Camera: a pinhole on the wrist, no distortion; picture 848 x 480 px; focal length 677.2 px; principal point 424.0 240.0 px. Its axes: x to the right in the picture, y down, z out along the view. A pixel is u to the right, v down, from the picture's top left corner.
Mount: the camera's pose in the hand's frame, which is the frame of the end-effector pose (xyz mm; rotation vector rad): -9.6 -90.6 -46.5 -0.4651 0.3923 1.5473
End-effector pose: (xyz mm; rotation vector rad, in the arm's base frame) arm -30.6 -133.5 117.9 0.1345 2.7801 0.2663
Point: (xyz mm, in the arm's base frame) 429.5 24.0 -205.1
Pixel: outside the picture
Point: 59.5 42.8 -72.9
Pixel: 517 188
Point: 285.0 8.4 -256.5
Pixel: 271 388
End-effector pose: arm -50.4 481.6 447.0 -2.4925 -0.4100 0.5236
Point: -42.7 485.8 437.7
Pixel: 814 53
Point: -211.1 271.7 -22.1
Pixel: 685 301
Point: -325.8 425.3 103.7
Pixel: 467 420
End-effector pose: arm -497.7 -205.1 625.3 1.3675 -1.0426 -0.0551
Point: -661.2 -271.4 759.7
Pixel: 737 133
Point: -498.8 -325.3 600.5
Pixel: outside the picture
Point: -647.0 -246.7 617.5
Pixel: 540 374
